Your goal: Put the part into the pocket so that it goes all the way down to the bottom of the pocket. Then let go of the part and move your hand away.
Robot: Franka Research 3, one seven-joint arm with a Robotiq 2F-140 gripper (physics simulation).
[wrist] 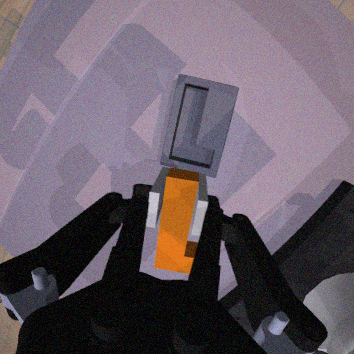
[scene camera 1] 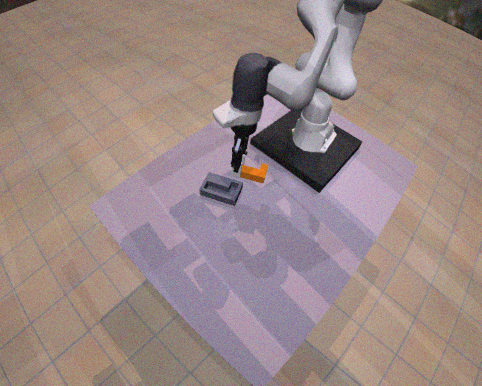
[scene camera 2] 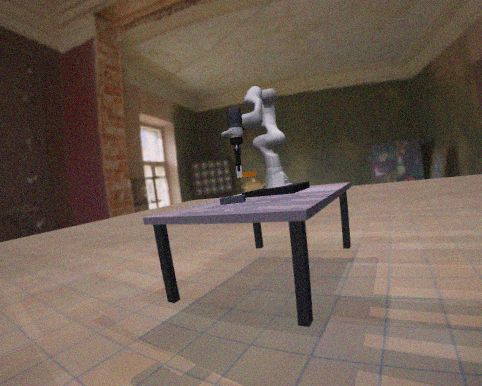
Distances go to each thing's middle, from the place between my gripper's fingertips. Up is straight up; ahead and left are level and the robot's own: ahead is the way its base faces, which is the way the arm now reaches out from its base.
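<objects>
Orange L-shaped part (wrist: 174,252): 1 cm above my hand, 3 cm to the left of it, 3 cm behind it.
</objects>
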